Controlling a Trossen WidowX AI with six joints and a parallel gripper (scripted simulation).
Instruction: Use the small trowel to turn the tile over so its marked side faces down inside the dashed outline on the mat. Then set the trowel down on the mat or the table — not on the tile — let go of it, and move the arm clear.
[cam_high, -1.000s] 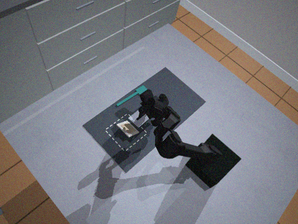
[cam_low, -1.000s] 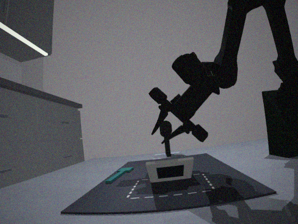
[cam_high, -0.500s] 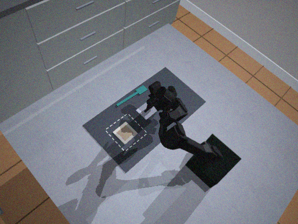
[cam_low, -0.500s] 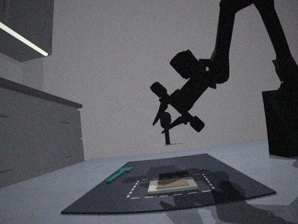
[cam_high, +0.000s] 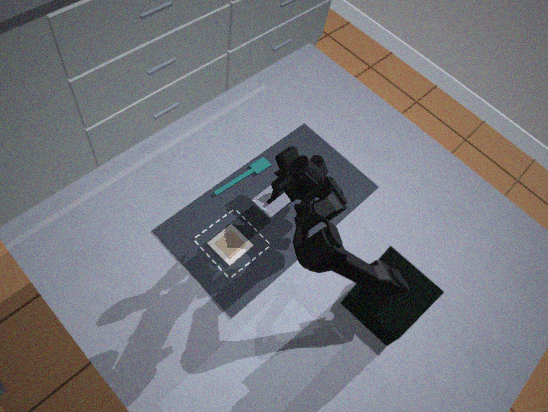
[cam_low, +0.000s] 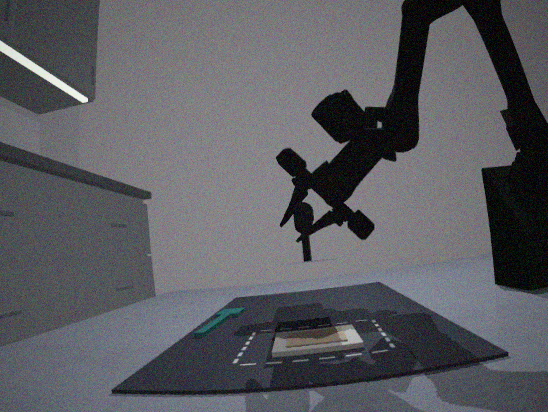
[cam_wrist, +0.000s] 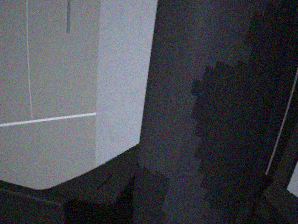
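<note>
The dark mat lies 150 mm below my gripper tip, 20 mm behind it and 10 mm to the left of it. From my gripper tip the other things lie so: teal trowel 130 mm below, 120 mm ahead, 10 mm to the right; white tile 190 mm to the left, 130 mm below, 30 mm behind.
</note>
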